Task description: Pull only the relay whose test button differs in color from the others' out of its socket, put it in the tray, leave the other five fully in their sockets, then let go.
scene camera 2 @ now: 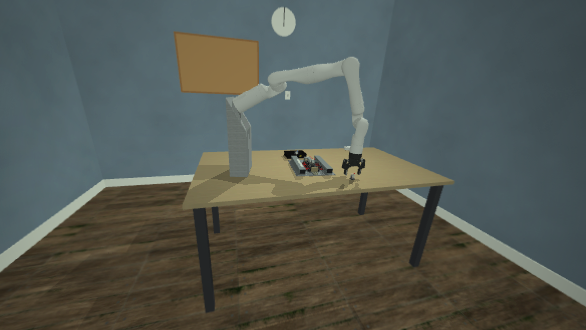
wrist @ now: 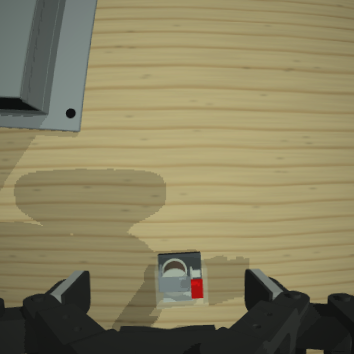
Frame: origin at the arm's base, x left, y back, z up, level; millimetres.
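Seen in the pictures: gripper, fingertip midpoint: [scene camera 2: 352, 174] [wrist: 167, 287]; arm's base, origin of the base link: [scene camera 2: 236, 106].
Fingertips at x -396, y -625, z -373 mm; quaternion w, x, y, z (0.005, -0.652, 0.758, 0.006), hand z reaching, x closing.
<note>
Offsets run from my fingertips to a thing's top centre. "spot": to the spot under its first point. Level surfaces: height alone.
A small clear-cased relay @(dx +1, dy -7, dz +8 mm) [scene camera 2: 352, 176] [wrist: 180, 280] with a red test button stands on the table beside the socket panel, out of any socket. My gripper [scene camera 2: 354, 172] [wrist: 167, 287] is open and empty above it; in the wrist view the relay shows between the two spread fingers, a little nearer the left one. The panel @(dx +288, dy +141, dz -26 mm) [scene camera 2: 329, 174] [wrist: 67, 75] carries the sockets and other relays, which are too small in the scene view to tell their button colors. A black tray @(spot: dx +517, dy +206, dz -1 mm) [scene camera 2: 289, 154] stands behind the panel.
Grey raised ducts @(dx +266, dy +51, dz +7 mm) [scene camera 2: 323, 165] [wrist: 17, 45] run along the panel's sides. The wooden table @(dz -36 mm) [scene camera 2: 400, 172] [wrist: 250, 125] has its front edge a little in front of the relay. The robot's grey pedestal [scene camera 2: 239, 145] stands at the left of the table.
</note>
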